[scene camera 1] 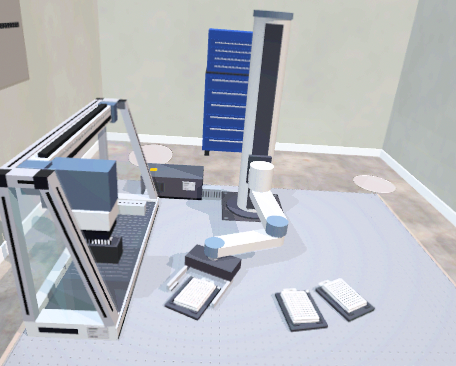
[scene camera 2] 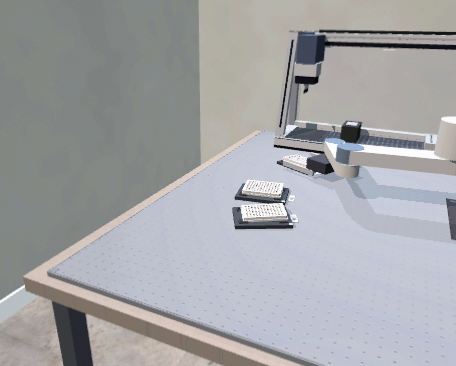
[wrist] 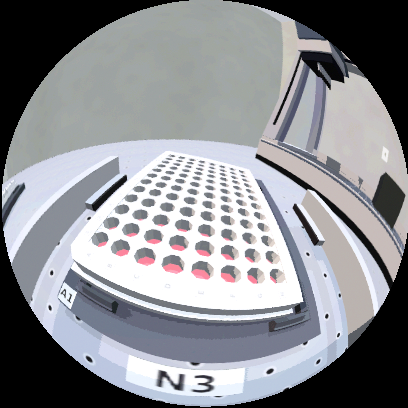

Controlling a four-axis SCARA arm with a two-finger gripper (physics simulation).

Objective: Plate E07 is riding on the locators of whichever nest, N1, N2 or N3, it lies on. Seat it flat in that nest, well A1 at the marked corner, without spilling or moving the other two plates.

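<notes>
A white well plate (scene camera 1: pixel 196 294) (scene camera 2: pixel 296 161) (wrist: pixel 192 222) with pink liquid in its wells lies on the dark nest N3 (scene camera 1: pixel 194 314) (wrist: pixel 200 340). In the wrist view it sits toward the nest's left, with a dark strip showing at right; I cannot tell how far it is tilted. The A1 tag (wrist: pixel 67 295) is at the near left corner. No E07 label is readable. My gripper (scene camera 1: pixel 194 295) (wrist: pixel 214 179) is open, its fingers apart from the plate's two long sides. Two other white plates, one (scene camera 1: pixel 301 306) (scene camera 2: pixel 263 188) and another (scene camera 1: pixel 346 295) (scene camera 2: pixel 263 212), lie on dark nests.
A framed gantry machine (scene camera 1: pixel 65 316) (scene camera 2: pixel 300 145) stands beside N3, with a hanging blue-and-white head (scene camera 1: pixel 82 185) (scene camera 2: pixel 310 48) and a black block (scene camera 1: pixel 107 250) (scene camera 2: pixel 351 132) (wrist: pixel 389 200) on its deck. A dark box (scene camera 1: pixel 175 182) stands behind, near the arm's column (scene camera 1: pixel 270 100).
</notes>
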